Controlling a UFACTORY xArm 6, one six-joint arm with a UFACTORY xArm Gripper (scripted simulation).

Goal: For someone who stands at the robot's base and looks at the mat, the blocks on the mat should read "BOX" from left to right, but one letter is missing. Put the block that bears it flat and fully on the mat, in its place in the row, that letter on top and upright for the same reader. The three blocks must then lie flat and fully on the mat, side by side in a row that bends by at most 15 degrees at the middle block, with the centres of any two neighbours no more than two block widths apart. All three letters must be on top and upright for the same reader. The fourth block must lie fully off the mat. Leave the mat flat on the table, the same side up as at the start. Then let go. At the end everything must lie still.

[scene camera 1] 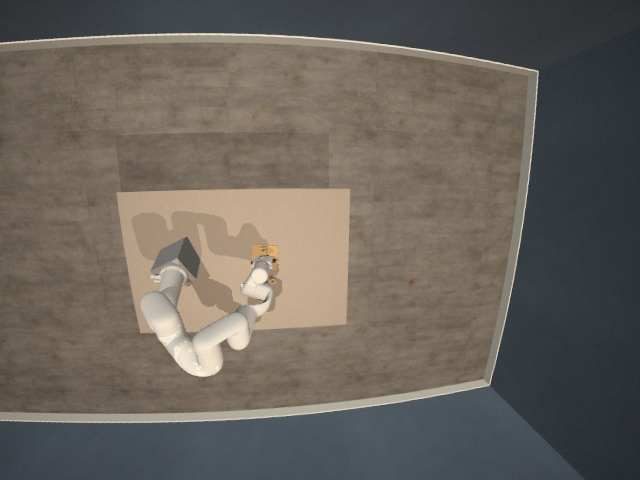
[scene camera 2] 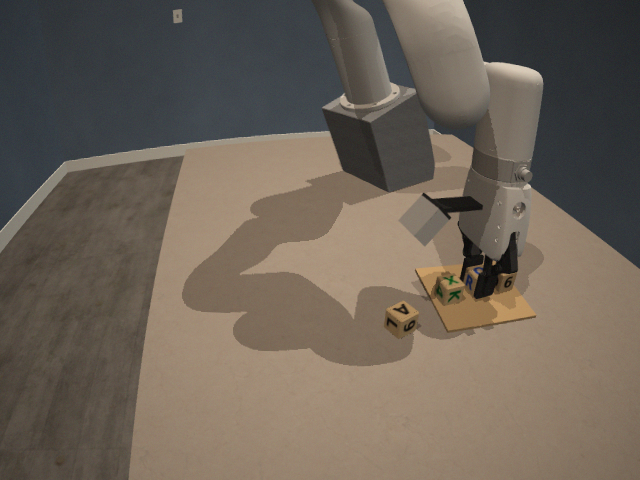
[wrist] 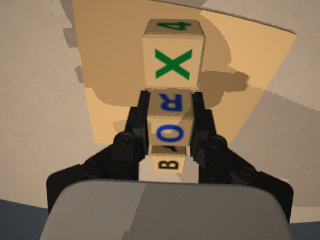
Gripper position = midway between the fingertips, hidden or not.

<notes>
In view: the gripper (scene camera 2: 475,288) and an orange mat (scene camera 2: 506,306).
The orange mat is seen too in the wrist view (wrist: 241,56). The gripper also shows in the wrist view (wrist: 170,105).
</notes>
